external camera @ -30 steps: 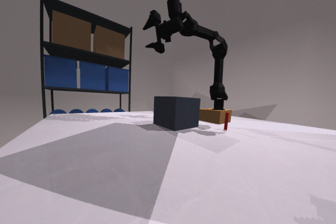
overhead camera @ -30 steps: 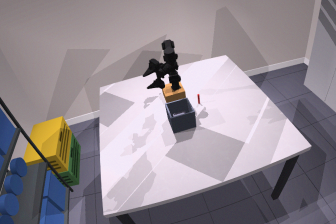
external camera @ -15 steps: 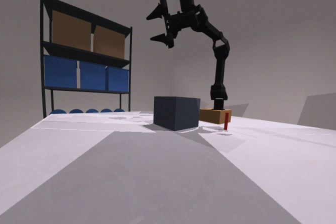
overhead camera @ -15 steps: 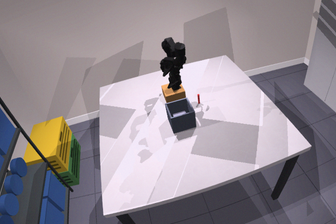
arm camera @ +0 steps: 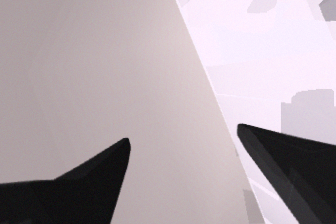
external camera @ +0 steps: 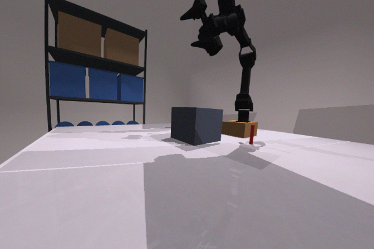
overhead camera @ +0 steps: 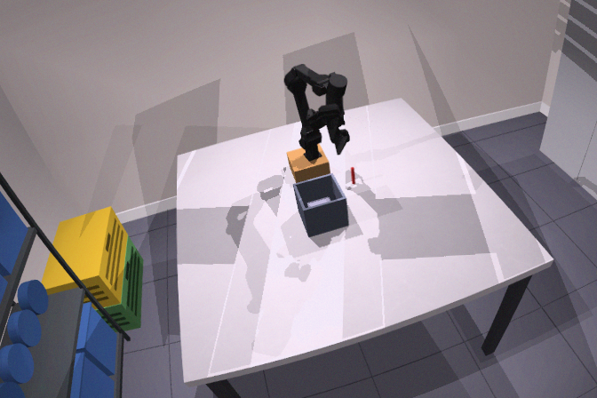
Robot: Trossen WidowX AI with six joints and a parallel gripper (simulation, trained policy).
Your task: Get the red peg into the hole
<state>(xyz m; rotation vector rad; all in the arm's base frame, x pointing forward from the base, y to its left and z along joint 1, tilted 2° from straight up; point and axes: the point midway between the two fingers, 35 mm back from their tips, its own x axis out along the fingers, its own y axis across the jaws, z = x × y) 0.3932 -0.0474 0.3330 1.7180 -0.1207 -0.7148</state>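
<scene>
Right now my gripper tip is 350 mm above the red peg, 240 mm past it and 170 mm to the right of it. From my gripper tip the other things lie so: pale plate 340 mm below, 120 mm behind, 30 mm to the right.
</scene>
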